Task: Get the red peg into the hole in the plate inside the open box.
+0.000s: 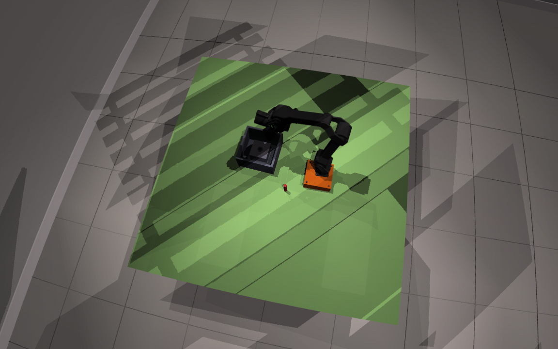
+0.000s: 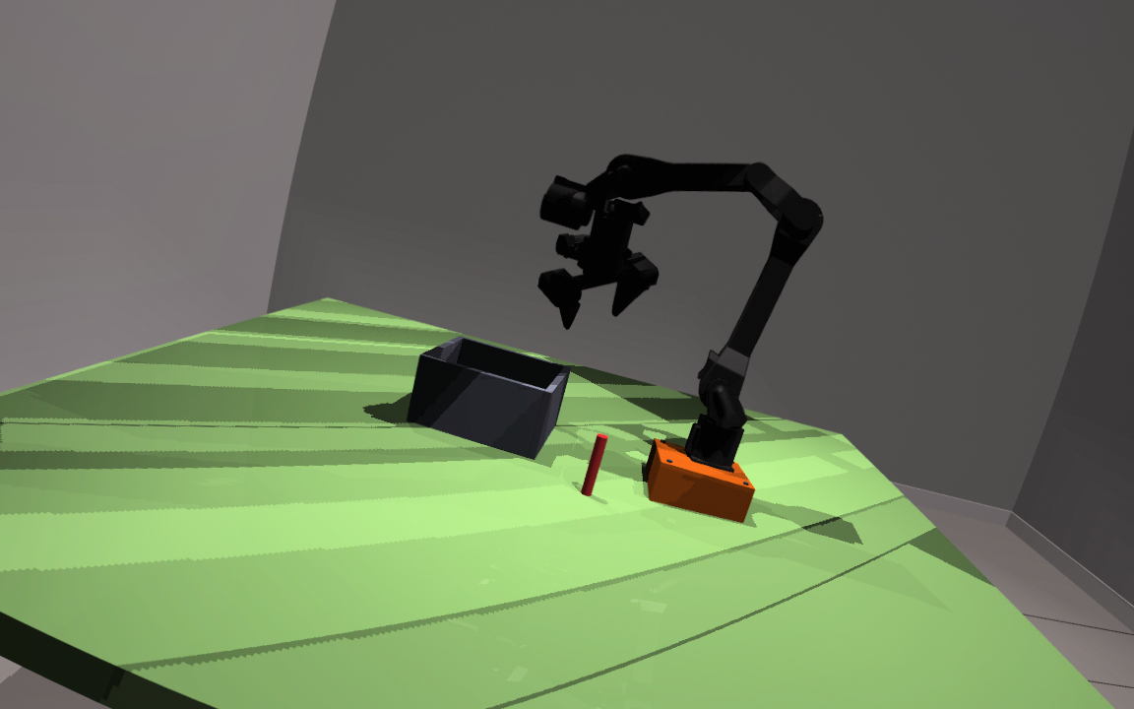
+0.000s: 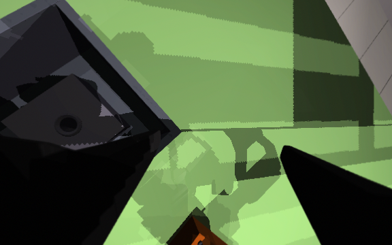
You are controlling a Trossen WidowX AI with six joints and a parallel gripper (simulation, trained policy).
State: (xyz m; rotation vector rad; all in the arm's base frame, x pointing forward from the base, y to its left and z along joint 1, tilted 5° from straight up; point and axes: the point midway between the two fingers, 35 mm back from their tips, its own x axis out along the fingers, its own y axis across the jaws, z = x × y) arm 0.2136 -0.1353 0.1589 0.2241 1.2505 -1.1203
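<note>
Right now my gripper tip is 30 mm past the red peg, 270 mm to the right of it and 140 mm above it. The rest, counted from my gripper tip: dark box 120 mm ahead, 90 mm to the left, 150 mm below; grey plate 120 mm ahead, 90 mm to the left, 130 mm below.
</note>
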